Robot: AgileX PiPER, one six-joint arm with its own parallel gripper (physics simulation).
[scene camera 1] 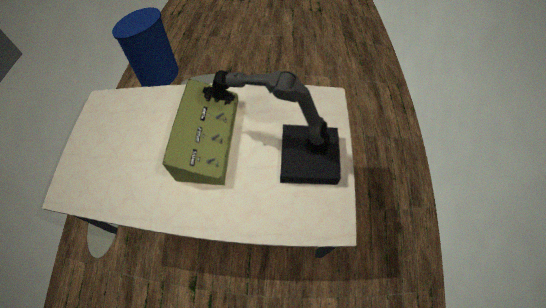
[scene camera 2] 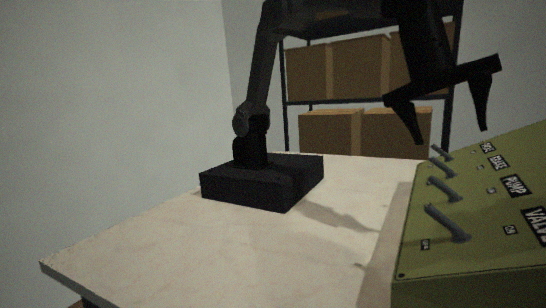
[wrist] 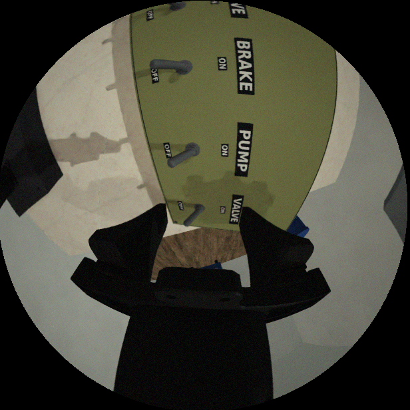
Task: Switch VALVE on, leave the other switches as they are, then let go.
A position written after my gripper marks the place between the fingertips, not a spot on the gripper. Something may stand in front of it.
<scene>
I see my gripper [scene camera 2: 449,137].
My gripper is seen too in the wrist view [wrist: 203,214].
</scene>
